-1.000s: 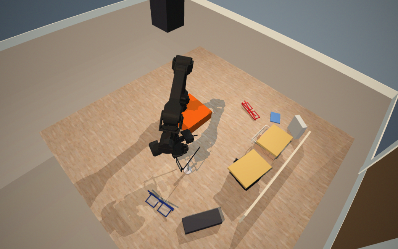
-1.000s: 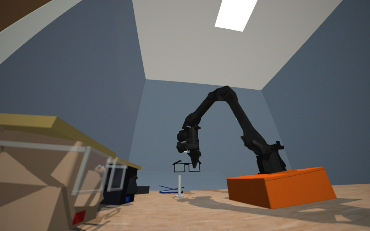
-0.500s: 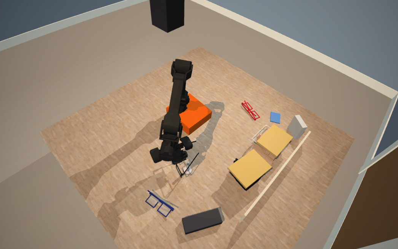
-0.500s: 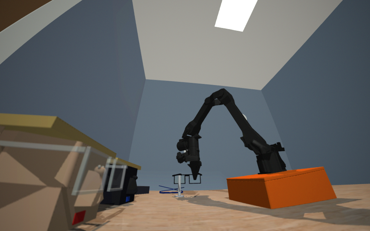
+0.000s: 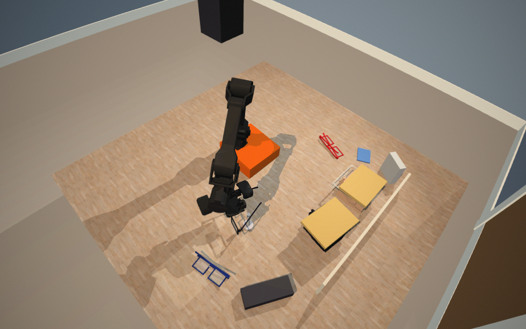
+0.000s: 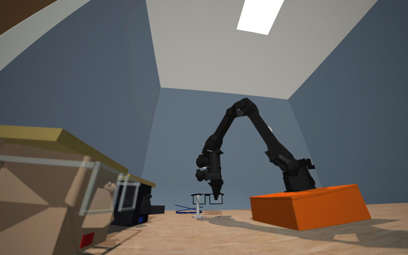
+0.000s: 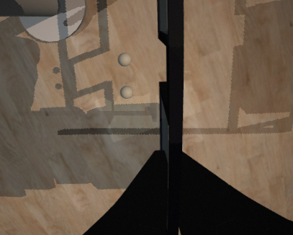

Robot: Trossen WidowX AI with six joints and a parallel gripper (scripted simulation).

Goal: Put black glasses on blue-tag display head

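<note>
My gripper tip is 80 mm short of the grey peg stand, 30 mm to the right of it and 40 mm above it. From my gripper tip the other things lie so: display head: 290 mm ahead, 420 mm to the left; then blue pad: 230 mm ahead, 660 mm to the left, 60 mm below; then long strip: 430 mm ahead, 300 mm to the left, 10 mm below.
</note>
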